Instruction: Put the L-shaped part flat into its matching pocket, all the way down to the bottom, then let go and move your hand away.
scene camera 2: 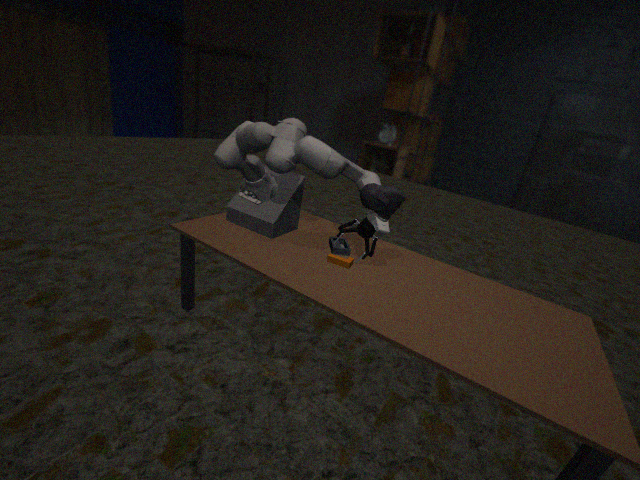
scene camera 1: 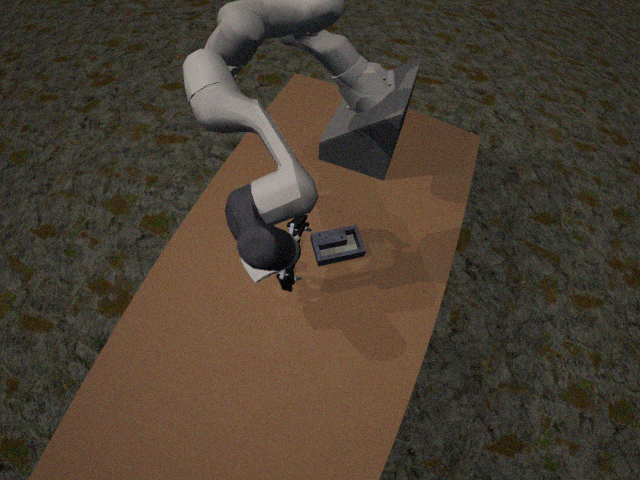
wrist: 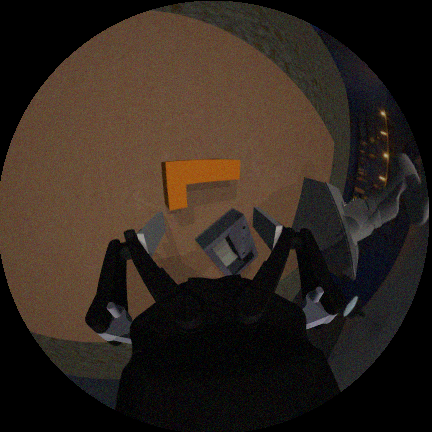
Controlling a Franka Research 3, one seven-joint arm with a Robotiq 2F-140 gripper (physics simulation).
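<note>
The orange L-shaped part (scene camera 2: 339, 260) (wrist: 176, 175) lies on the table beside the grey pocket block, outside its pocket. In scene camera 1 it does not show; the hand covers that area. The grey block (scene camera 1: 341, 257) (scene camera 2: 339, 252) (wrist: 242, 235) has a raised rim and a recess with a pale floor, which shows bare in scene camera 1 and the wrist view. My gripper (scene camera 1: 303, 253) (scene camera 2: 350, 247) (wrist: 208, 218) is open, its fingers wide apart with nothing between them. It hangs above the table, near the block and the part.
The wooden table (scene camera 1: 248, 361) (scene camera 2: 465, 320) (wrist: 100, 115) carries the arm's grey wedge-shaped base (scene camera 1: 356, 144) (scene camera 2: 258, 219) (wrist: 320, 225), beyond the block. Arm shadows fall across the table. A wooden shelf unit (scene camera 2: 436, 46) stands in the background.
</note>
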